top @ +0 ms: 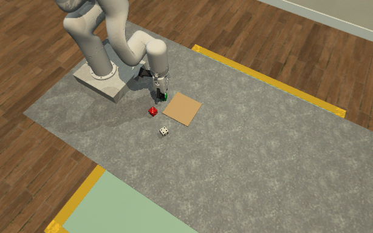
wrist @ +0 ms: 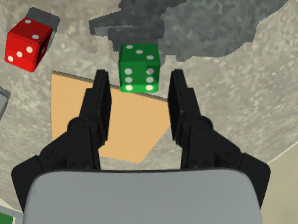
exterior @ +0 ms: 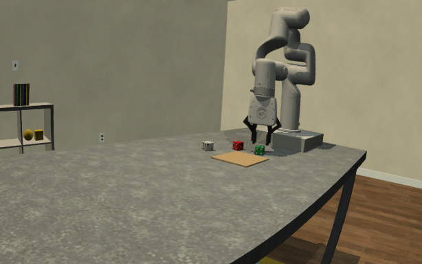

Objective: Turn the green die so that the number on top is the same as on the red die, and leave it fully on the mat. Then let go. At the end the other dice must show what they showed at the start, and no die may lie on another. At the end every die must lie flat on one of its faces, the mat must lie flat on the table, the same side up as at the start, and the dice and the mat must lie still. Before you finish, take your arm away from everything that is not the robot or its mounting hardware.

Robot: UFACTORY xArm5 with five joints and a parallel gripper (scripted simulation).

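The green die is 40 mm below my hand. Round my hand: red die: 100 mm to the right, 40 mm below; tan mat: 110 mm ahead, 50 mm below, 10 mm to the right; white die: 160 mm to the right, 100 mm ahead, 40 mm below.
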